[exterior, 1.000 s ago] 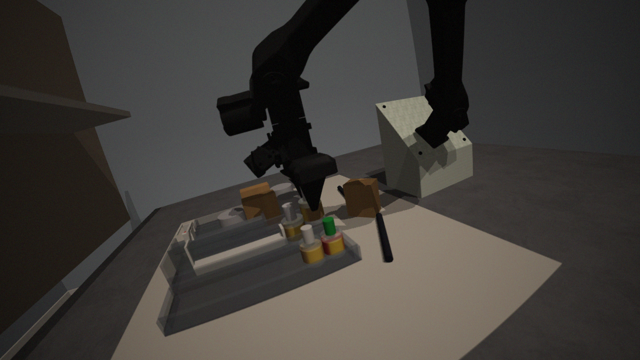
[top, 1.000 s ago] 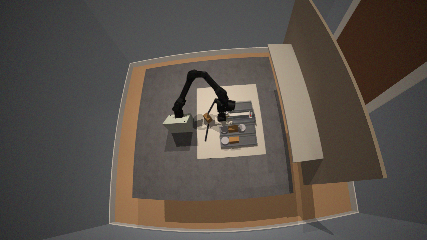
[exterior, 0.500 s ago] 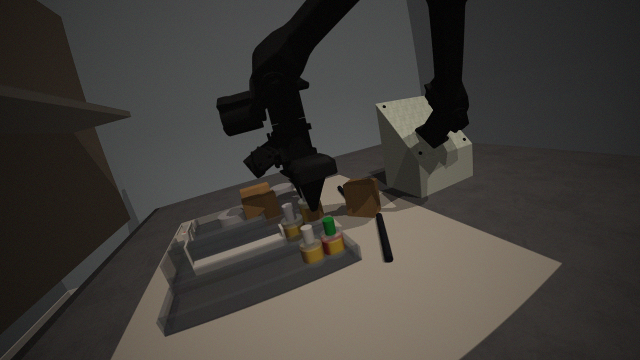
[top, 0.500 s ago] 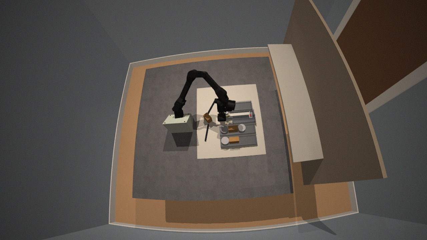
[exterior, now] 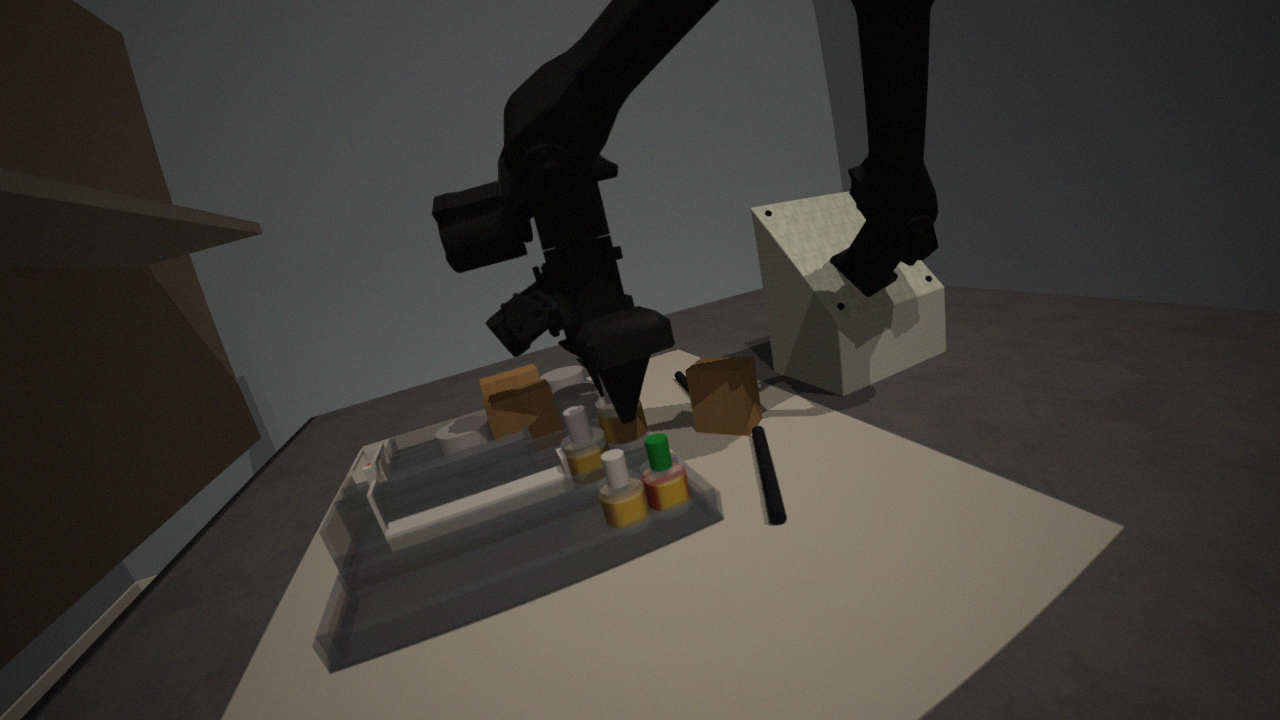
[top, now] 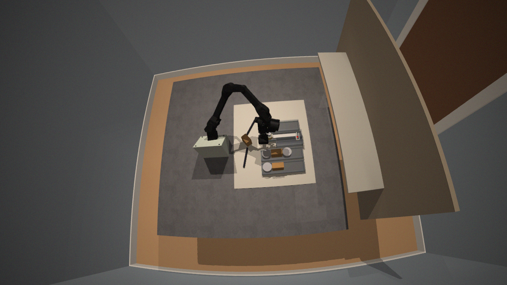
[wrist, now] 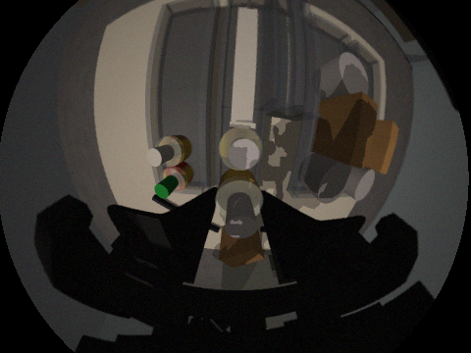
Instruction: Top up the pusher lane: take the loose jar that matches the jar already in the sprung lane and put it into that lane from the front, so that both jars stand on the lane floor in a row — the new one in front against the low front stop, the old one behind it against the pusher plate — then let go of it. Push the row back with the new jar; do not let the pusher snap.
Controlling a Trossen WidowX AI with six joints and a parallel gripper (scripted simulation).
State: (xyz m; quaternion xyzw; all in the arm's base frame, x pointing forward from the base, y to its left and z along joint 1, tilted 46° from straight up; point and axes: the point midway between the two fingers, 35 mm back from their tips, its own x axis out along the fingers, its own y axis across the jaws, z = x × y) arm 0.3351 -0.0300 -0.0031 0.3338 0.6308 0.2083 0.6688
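My gripper tip is 140 mm short of the sprung lane, 40 mm to the left of it and 40 mm above it. Also, from my gripper tip: red mark (220 mm ahead, 70 mm to the right, 10 mm above); then white pusher strip (140 mm ahead, 50 mm to the right, 10 mm below); then shelf (500 mm ahead, 310 mm above, 90 mm to the right).
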